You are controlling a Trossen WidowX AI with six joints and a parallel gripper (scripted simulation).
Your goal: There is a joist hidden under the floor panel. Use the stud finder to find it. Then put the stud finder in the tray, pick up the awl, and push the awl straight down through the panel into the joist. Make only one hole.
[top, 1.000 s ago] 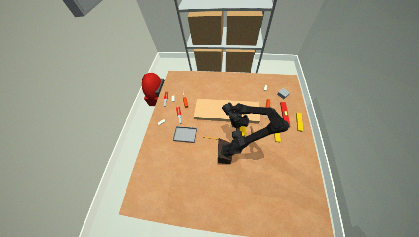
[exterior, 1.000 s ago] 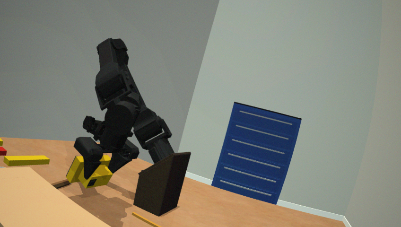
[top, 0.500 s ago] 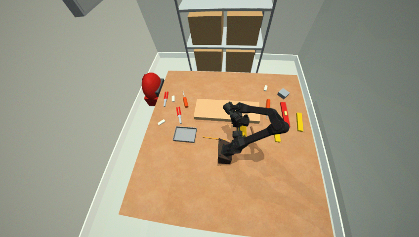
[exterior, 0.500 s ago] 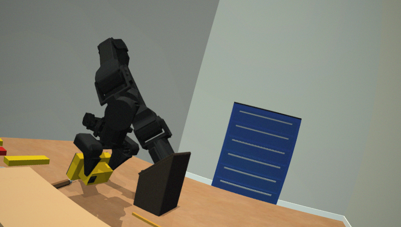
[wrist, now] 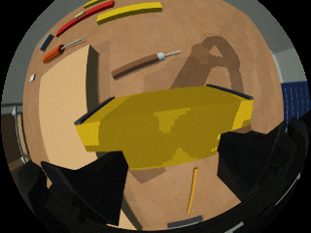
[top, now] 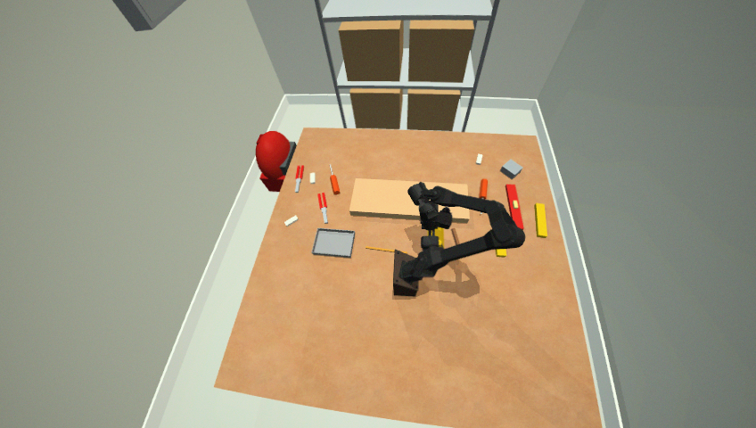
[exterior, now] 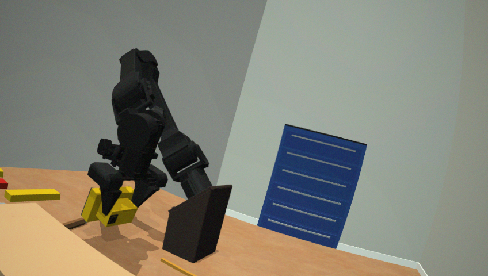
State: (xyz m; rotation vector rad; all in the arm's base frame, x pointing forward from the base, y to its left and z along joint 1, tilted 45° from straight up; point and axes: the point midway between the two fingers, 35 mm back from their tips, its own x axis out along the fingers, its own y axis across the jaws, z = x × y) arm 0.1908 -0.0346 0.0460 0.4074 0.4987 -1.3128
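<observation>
My gripper tip is 1 cm short of the yellow stud finder. Round my gripper tip: red level: 34 cm to the right, 25 cm ahead, 7 cm below; then awl: 12 cm to the right, 7 cm below, 2 cm ahead; then grey tray: 40 cm to the left, 9 cm behind, 7 cm below.
</observation>
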